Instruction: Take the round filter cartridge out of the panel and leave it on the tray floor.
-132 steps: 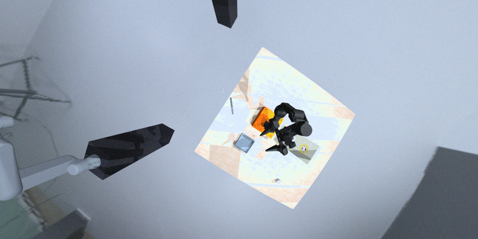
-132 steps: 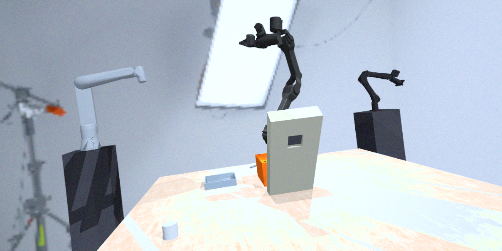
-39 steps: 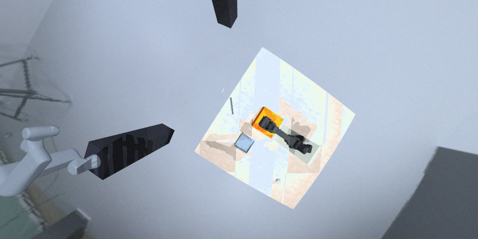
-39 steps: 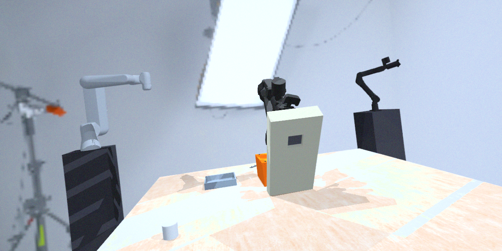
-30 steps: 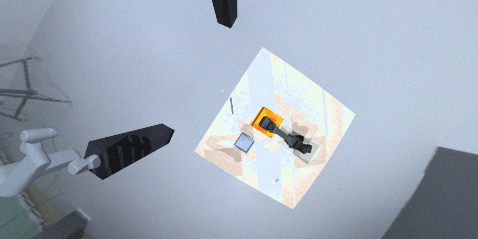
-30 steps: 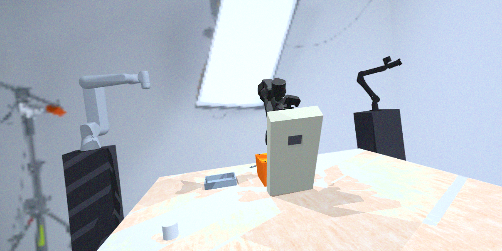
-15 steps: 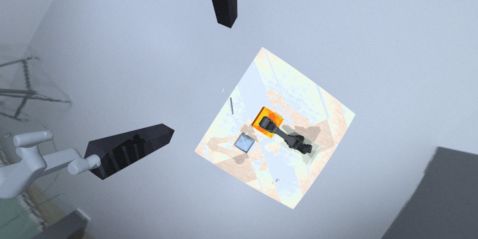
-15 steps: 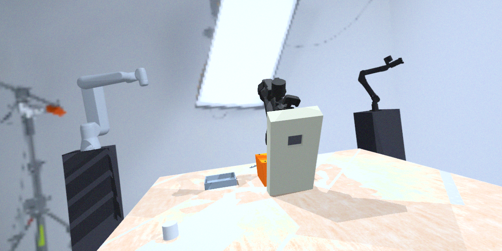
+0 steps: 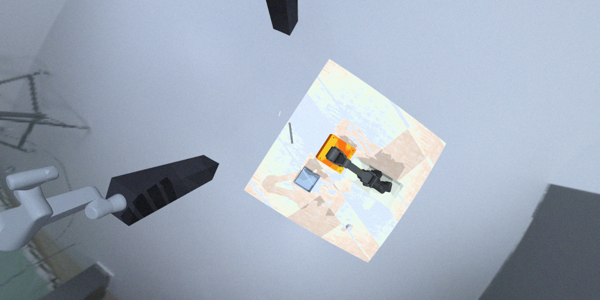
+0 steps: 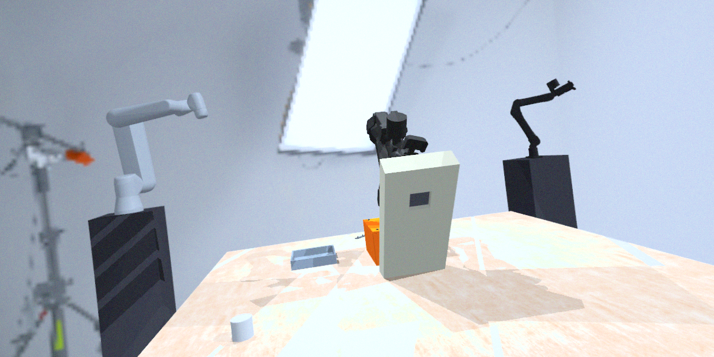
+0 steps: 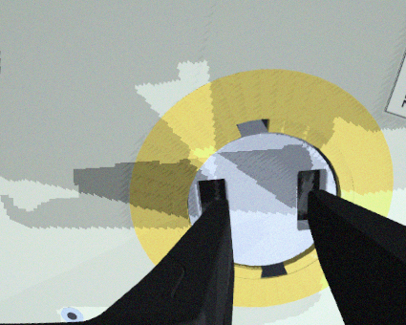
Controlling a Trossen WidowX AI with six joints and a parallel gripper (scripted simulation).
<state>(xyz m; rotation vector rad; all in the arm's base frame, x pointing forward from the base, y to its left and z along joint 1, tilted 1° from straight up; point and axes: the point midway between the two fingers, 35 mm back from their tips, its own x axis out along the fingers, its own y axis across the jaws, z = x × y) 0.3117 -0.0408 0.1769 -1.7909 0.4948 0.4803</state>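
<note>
Now: the grey filter cartridge 1 cm ahead of my gripper tip and 1 cm below it. The rest, counted from my gripper tip: pale green service panel: 3 cm behind, 8 cm below; blue-grey tray: 44 cm behind, 23 cm to the right, 25 cm below.
</note>
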